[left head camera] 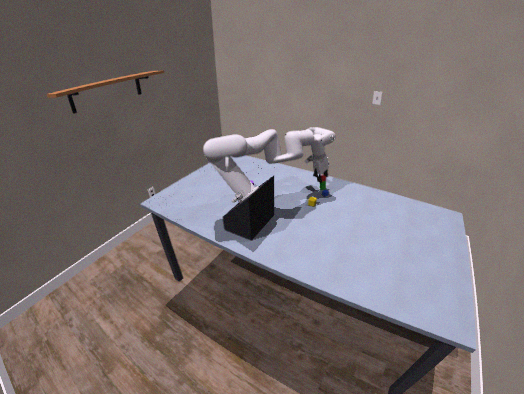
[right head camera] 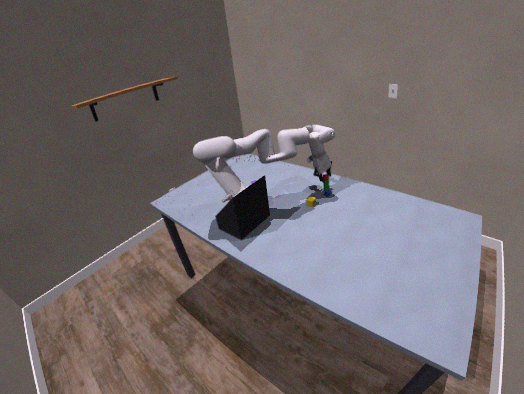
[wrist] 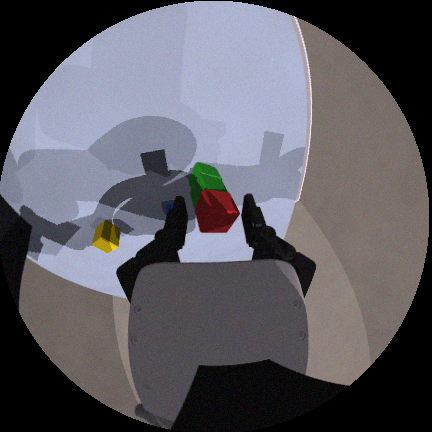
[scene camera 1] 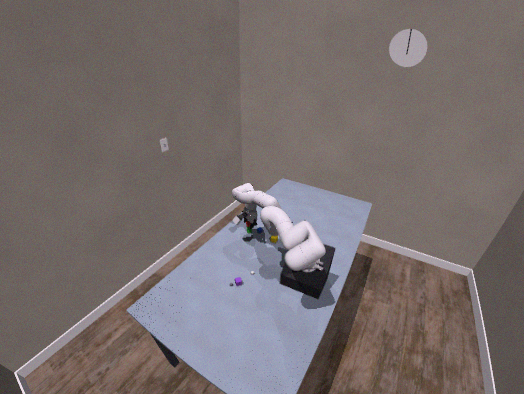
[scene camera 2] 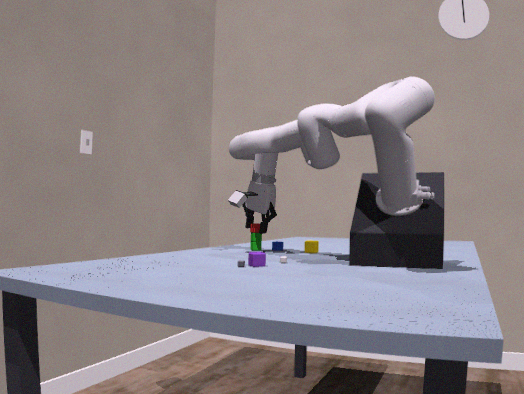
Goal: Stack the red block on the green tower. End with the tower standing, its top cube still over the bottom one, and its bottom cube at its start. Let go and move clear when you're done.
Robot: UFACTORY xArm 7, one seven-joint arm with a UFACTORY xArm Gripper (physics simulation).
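Frame: origin at the arm's base, x left, y back, z up, level; centimetres.
Seen in the pictures: gripper, fingertip midpoint: (left head camera: pixel 322 179) (right head camera: pixel 325 178) (wrist: pixel 213 205) (scene camera 1: pixel 248 224) (scene camera 2: pixel 255 230); arm's base, origin of the base link: (left head camera: pixel 249 195) (right head camera: pixel 240 195) (scene camera 2: pixel 399 199).
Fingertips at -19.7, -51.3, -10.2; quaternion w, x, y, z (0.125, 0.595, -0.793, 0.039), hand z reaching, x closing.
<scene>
Offsets run from my fingertips to a thing's top centre, as dx, dy, dz.
The red block {+0.0, +0.1, +2.4} (left head camera: pixel 323 178) (right head camera: pixel 326 178) (scene camera 2: pixel 255 228) (wrist: pixel 216 212) sits on top of the green tower {-0.2, +0.1, -0.7} (left head camera: pixel 323 185) (right head camera: pixel 326 185) (scene camera 1: pixel 249 230) (scene camera 2: pixel 256 241) (wrist: pixel 206 177), which stands upright on the table. My gripper (scene camera 2: pixel 256 227) (wrist: pixel 213 205) is open around the red block. In the wrist view there is a gap between each finger and the block, wider on the left. The fingertips are about level with the red block in scene camera 2. In scene camera 1 the gripper partly hides the red block.
A blue block {-4.6, +6.3, -3.8} (left head camera: pixel 325 193) (scene camera 1: pixel 260 230) (scene camera 2: pixel 277 246) lies close to the tower, and a yellow block {-1.4, +19.7, -2.9} (left head camera: pixel 312 201) (scene camera 2: pixel 311 246) (wrist: pixel 106 236) lies farther off. A purple block {+40.9, +20.4, -3.5} (scene camera 1: pixel 238 281) (scene camera 2: pixel 257 259), a small grey block {+44.2, +17.8, -5.2} (scene camera 2: pixel 241 263) and a small white block {+30.7, +23.1, -5.1} (scene camera 2: pixel 283 259) lie on the table.
</scene>
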